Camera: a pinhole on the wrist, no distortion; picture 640 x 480 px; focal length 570.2 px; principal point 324.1 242.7 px. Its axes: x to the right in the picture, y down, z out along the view. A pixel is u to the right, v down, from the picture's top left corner.
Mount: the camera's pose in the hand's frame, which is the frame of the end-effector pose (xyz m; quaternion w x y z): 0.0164 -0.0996 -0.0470 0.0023 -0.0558 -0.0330 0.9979
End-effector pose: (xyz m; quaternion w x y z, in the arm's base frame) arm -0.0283 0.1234 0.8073 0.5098 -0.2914 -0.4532 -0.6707
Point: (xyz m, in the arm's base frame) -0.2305 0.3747 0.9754
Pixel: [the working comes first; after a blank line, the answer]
In the camera's frame: -0.1242 0.0333 0.3507

122 297
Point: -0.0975 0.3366 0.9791
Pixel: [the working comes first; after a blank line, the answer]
In the camera's frame: -0.0964 -0.0934 0.3026

142 67
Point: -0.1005 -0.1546 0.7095
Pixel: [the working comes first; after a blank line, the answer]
In the camera's frame: -0.0121 -0.0042 -0.2441

behind the camera
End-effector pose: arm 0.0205 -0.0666 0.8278 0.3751 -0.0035 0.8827 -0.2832
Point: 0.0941 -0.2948 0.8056
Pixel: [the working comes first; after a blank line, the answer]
In the camera's frame: -0.0205 0.0509 0.2247

272 372
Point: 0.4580 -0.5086 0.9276
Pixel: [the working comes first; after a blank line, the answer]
In the camera's frame: 0.2405 0.1980 0.5461

575 449
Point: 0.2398 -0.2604 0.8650
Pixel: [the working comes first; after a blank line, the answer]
In the camera's frame: 0.1251 0.0189 0.2858

574 280
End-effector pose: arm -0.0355 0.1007 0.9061 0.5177 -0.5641 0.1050 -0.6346
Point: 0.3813 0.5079 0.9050
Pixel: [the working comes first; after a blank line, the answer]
In the camera's frame: 0.1967 -0.1823 0.5887

515 66
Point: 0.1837 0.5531 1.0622
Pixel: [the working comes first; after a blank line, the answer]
In the camera's frame: 0.1785 0.0622 0.5133

522 312
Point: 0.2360 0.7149 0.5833
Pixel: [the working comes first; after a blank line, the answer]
In the camera's frame: 0.5910 -0.2339 0.4920

outside the picture
